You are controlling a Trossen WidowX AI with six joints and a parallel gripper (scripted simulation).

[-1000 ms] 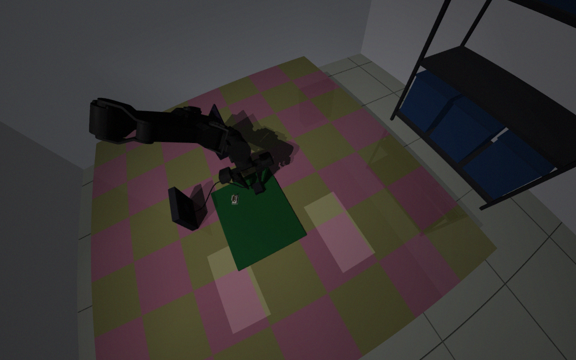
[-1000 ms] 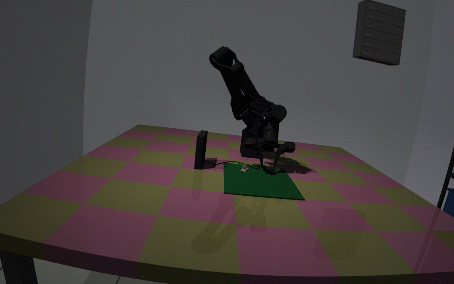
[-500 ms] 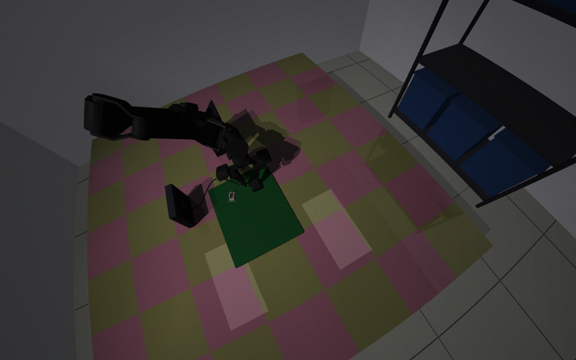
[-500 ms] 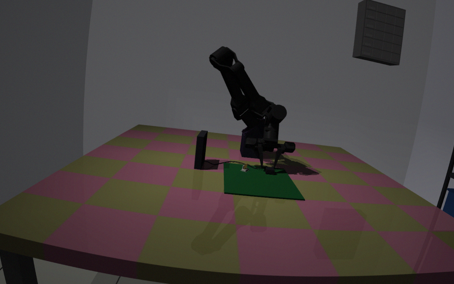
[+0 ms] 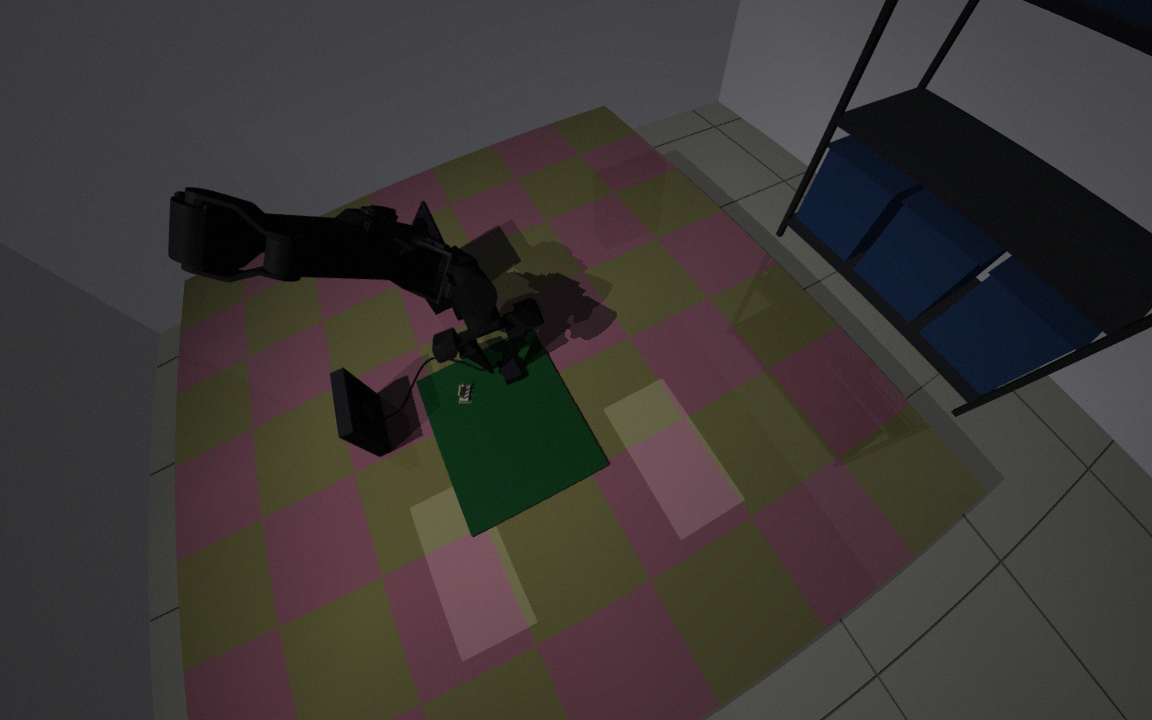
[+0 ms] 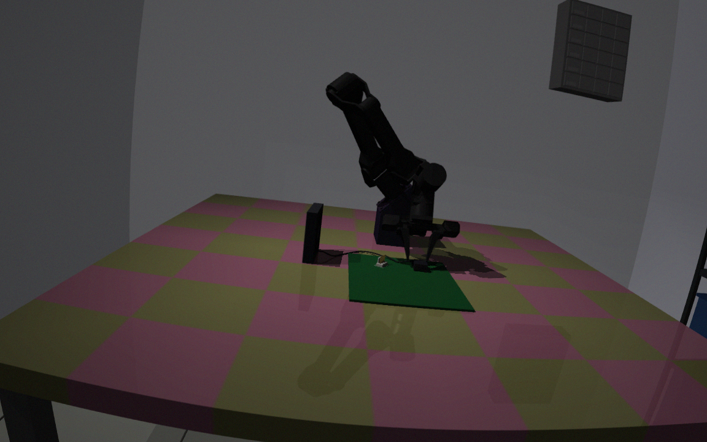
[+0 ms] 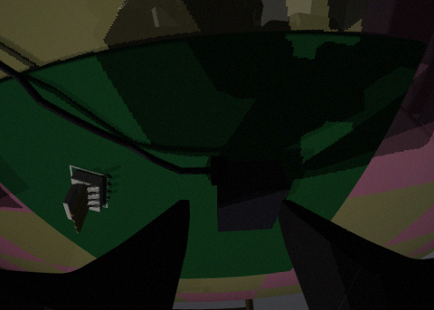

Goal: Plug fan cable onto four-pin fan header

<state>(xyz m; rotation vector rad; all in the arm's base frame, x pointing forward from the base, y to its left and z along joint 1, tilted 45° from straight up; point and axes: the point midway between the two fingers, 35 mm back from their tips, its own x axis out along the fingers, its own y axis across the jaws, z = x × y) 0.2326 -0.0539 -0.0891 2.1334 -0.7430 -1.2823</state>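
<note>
Now: the dark fan plug 10 mm ahead of my gripper tip, 10 mm to the left of it and 10 mm below it. From my gripper tip the other things lie so: black cable: 10 mm behind, 20 mm to the right, 10 mm below; green board: 80 mm ahead, 50 mm to the right, 40 mm below; fan: 40 mm behind, 240 mm to the right, 40 mm above.
</note>
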